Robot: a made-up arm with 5 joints.
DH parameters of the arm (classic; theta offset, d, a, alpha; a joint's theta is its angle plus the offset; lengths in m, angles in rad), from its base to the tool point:
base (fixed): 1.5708 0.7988 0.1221 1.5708
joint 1: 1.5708 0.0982 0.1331 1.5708
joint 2: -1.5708 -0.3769 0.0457 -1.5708
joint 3: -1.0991 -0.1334 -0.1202 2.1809
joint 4: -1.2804 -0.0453 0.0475 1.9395
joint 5: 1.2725 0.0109 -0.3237 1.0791
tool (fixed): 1.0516 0.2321 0 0
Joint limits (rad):
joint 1: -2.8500..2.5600
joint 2: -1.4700..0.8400
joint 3: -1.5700..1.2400
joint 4: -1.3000..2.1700
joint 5: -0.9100..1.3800
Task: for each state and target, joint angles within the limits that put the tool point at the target. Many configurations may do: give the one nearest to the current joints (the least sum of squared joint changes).
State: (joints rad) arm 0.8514 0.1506 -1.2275 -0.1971 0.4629
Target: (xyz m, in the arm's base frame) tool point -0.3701 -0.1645 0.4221
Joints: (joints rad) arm 0.4618 -0.2010 -0.7473 -0.3720 0.6485
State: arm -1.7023 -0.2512 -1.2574 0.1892 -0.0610
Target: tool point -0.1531 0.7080 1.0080
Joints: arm -1.9616 0.4501 -0.8733 0.2375 -0.6851
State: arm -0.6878 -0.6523 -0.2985 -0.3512 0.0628
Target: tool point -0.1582 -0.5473 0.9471
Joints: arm -0.5833 -0.7840 -0.1843 -0.4140 0.2204
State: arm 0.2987 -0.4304 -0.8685 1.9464 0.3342
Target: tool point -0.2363 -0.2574 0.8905
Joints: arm 0.4798 -0.3859 -0.7119 2.1033 0.2268
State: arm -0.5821 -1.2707 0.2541 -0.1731 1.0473
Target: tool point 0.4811 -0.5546 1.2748
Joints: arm -0.5513 -1.4570 0.3750 -0.4933 1.2048
